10 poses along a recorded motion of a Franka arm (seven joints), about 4.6 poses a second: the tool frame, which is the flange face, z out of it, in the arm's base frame.
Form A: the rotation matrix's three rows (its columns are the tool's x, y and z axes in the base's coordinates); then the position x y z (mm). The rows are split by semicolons.
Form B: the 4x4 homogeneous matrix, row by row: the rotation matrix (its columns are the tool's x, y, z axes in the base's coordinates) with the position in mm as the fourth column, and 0 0 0 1 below. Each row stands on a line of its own. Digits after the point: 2 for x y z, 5 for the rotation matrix.
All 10 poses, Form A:
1: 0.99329 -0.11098 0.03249; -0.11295 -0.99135 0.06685; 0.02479 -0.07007 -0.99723; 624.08 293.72 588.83
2: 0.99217 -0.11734 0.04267; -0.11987 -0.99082 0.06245; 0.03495 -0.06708 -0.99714; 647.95 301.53 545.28
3: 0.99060 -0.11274 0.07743; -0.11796 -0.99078 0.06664; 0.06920 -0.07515 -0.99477; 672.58 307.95 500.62
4: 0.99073 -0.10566 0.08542; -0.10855 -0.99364 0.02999; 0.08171 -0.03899 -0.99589; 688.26 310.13 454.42
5: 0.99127 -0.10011 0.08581; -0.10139 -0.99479 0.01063; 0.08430 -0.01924 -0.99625; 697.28 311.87 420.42
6: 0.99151 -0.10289 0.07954; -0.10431 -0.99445 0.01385; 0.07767 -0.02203 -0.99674; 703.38 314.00 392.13
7: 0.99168 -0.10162 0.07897; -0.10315 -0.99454 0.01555; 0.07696 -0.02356 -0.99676; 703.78 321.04 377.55
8: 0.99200 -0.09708 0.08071; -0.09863 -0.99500 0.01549; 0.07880 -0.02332 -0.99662; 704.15 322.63 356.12
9: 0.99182 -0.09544 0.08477; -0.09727 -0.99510 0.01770; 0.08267 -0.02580 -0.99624; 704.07 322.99 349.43
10: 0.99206 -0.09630 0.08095; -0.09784 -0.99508 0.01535; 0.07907 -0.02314 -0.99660; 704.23 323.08 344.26
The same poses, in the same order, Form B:
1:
0.99329 -0.11098 0.03249 624.08
-0.11295 -0.99135 0.06685 293.72
0.02479 -0.07007 -0.99723 588.83
0 0 0 1

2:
0.99217 -0.11734 0.04267 647.95
-0.11987 -0.99082 0.06245 301.53
0.03495 -0.06708 -0.99714 545.28
0 0 0 1

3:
0.99060 -0.11274 0.07743 672.58
-0.11796 -0.99078 0.06664 307.95
0.06920 -0.07515 -0.99477 500.62
0 0 0 1

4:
0.99073 -0.10566 0.08542 688.26
-0.10855 -0.99364 0.02999 310.13
0.08171 -0.03899 -0.99589 454.42
0 0 0 1

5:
0.99127 -0.10011 0.08581 697.28
-0.10139 -0.99479 0.01063 311.87
0.08430 -0.01924 -0.99625 420.42
0 0 0 1

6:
0.99151 -0.10289 0.07954 703.38
-0.10431 -0.99445 0.01385 314.00
0.07767 -0.02203 -0.99674 392.13
0 0 0 1

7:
0.99168 -0.10162 0.07897 703.78
-0.10315 -0.99454 0.01555 321.04
0.07696 -0.02356 -0.99676 377.55
0 0 0 1

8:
0.99200 -0.09708 0.08071 704.15
-0.09863 -0.99500 0.01549 322.63
0.07880 -0.02332 -0.99662 356.12
0 0 0 1

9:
0.99182 -0.09544 0.08477 704.07
-0.09727 -0.99510 0.01770 322.99
0.08267 -0.02580 -0.99624 349.43
0 0 0 1

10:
0.99206 -0.09630 0.08095 704.23
-0.09784 -0.99508 0.01535 323.08
0.07907 -0.02314 -0.99660 344.26
0 0 0 1

